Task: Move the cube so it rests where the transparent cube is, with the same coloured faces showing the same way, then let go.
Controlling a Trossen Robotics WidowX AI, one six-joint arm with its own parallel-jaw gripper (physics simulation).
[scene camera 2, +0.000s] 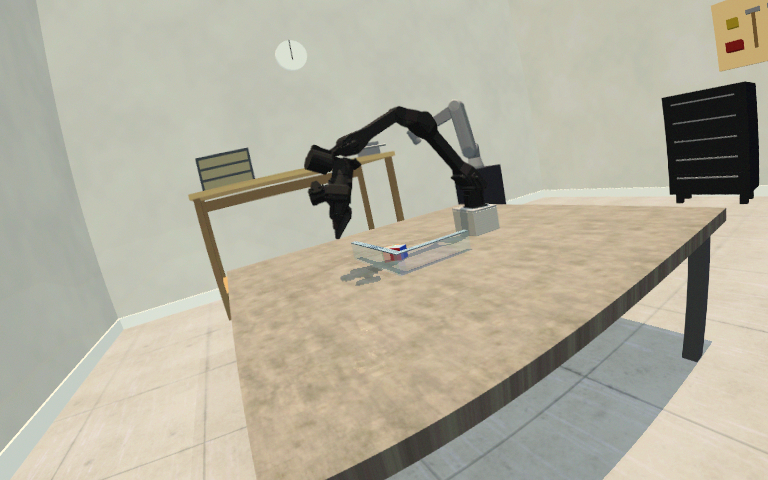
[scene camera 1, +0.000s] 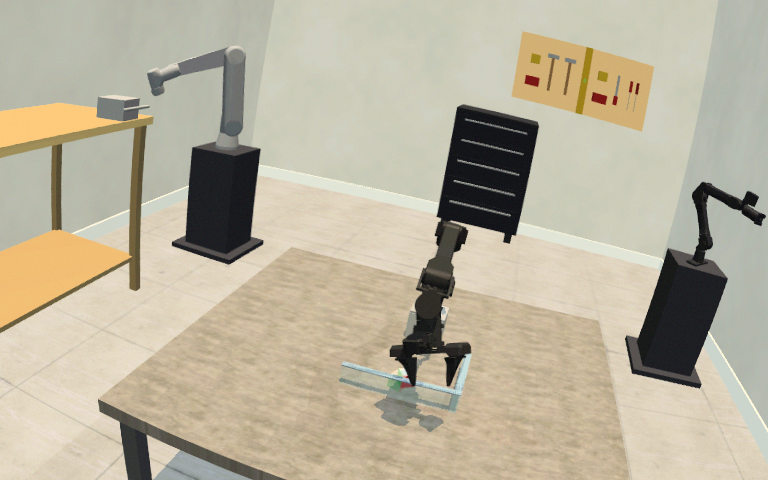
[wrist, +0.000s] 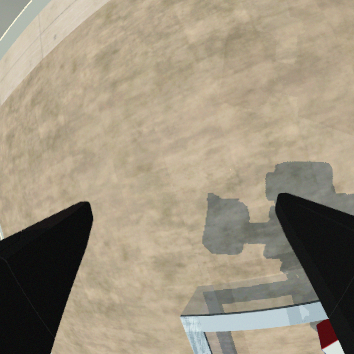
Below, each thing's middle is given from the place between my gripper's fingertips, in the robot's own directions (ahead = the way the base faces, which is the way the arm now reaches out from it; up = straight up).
Scene:
I see the L-shaped glass wall (scene camera 1: 429, 395) 23 cm behind my hand, 11 cm below it and 9 cm to the right of it.

